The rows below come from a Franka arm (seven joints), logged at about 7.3 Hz.
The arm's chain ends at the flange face. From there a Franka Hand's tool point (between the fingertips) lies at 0.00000 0.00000 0.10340 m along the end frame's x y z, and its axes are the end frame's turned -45 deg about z.
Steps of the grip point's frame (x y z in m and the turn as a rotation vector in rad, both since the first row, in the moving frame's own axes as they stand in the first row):
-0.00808, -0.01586, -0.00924, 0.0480, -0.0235, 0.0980
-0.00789, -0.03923, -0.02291, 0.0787, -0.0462, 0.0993
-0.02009, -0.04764, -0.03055, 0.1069, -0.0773, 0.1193
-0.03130, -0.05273, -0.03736, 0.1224, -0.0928, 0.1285
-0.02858, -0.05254, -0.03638, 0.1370, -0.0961, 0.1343
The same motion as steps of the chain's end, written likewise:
-0.01180, -0.00346, -0.00909, 0.0173, -0.0506, 0.0980
-0.02433, -0.01934, -0.02248, 0.0230, -0.0883, 0.0993
-0.03462, -0.01653, -0.02965, 0.0209, -0.1302, 0.1193
-0.04393, -0.01200, -0.03614, 0.0209, -0.1522, 0.1285
-0.04065, -0.01283, -0.03494, 0.0289, -0.1648, 0.1343

